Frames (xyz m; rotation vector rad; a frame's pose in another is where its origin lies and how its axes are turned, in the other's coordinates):
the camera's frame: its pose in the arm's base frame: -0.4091 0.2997 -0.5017 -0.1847 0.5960 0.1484
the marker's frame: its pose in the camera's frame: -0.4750 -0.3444 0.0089 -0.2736 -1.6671 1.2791
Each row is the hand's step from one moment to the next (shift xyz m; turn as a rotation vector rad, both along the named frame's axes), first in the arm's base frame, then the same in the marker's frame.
Working: the arm's base frame: its pose in the marker's frame: -0.0003 -0.6808 -0.3199 -0.1219 1.0781 -1.4518

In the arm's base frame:
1: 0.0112 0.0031 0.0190 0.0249 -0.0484 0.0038
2: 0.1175 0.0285 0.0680 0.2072 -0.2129 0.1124
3: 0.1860 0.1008 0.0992 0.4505 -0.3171 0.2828
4: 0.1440 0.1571 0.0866 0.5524 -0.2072 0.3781
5: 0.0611 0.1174 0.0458 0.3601 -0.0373 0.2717
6: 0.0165 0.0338 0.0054 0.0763 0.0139 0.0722
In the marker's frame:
1: 0.0119 -0.0186 0.0028 -0.0386 -0.0322 0.0211
2: 0.0371 -0.1272 -0.0409 -0.1310 -0.2729 0.0963
3: 0.0938 -0.1859 -0.1060 -0.1540 -0.5844 0.1351
4: 0.1365 -0.1333 -0.1284 -0.0363 -0.6969 0.0639
5: 0.1007 -0.0512 -0.0827 0.0638 -0.4480 -0.0084
6: 0.0242 -0.0098 -0.0276 0.0388 -0.0983 -0.0080

